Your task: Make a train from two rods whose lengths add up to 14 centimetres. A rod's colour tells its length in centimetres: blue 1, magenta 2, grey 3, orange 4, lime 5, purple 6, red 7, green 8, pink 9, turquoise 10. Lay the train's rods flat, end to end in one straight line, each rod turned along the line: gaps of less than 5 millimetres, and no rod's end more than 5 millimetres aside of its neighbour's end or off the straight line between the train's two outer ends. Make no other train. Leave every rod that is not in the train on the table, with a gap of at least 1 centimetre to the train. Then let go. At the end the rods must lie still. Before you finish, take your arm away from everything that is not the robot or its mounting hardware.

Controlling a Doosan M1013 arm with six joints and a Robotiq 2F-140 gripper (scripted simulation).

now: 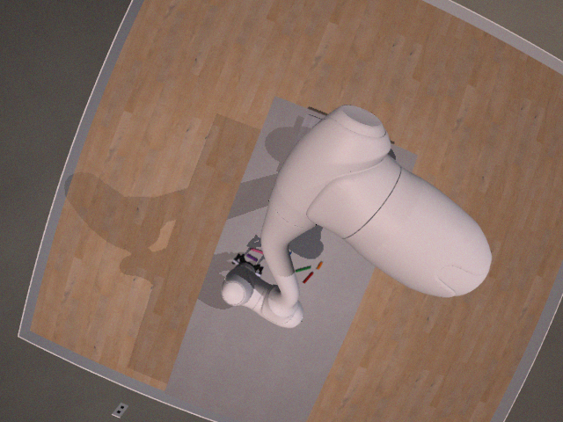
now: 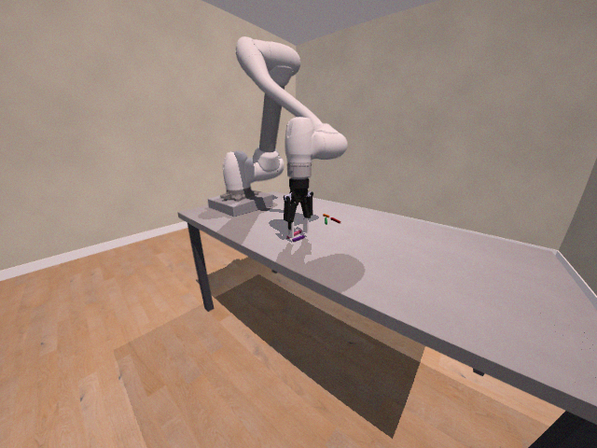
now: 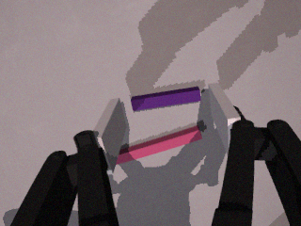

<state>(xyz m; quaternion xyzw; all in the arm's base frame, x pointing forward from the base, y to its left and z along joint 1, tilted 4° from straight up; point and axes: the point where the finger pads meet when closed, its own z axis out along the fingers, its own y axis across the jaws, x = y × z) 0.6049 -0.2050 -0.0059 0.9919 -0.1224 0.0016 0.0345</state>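
Now: hand 50 mm above the purple rod. Round my hand: pink rod: 50 mm below, 40 mm behind, 30 mm to the left; green rod: 260 mm to the left, 50 mm below, 10 mm behind; small blue rod: 180 mm to the left, 70 mm behind, 50 mm below.
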